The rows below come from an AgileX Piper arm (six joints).
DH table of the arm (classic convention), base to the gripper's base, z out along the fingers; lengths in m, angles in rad. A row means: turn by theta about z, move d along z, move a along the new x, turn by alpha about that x. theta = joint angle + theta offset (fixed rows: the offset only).
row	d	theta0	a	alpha
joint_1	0.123	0	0	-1.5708
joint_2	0	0.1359	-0.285	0
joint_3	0	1.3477	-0.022	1.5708
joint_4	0.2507	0	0	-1.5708
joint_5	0	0	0	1.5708
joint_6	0.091	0	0	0
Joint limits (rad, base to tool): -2.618..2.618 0..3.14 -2.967..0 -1.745..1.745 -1.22..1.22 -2.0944..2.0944
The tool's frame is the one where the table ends.
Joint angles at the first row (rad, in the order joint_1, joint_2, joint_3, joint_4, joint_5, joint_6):
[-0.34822 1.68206 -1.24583 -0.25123 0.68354 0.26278]
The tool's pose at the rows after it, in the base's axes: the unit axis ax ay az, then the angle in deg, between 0 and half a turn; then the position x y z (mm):
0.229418 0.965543 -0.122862 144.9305 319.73 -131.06 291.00
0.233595 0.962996 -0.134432 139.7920 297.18 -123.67 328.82
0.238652 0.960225 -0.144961 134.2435 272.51 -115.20 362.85
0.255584 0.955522 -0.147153 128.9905 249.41 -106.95 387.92
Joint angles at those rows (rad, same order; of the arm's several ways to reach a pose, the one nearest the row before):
[-0.34822 1.58713 -1.24585 -0.24597 0.68927 0.25788]
[-0.34821 1.46990 -1.24585 -0.25158 0.71465 0.25628]
[-0.34821 1.35707 -1.24580 -0.25531 0.72862 0.25629]
[-0.34821 1.26079 -1.23875 -0.25749 0.72857 0.28354]

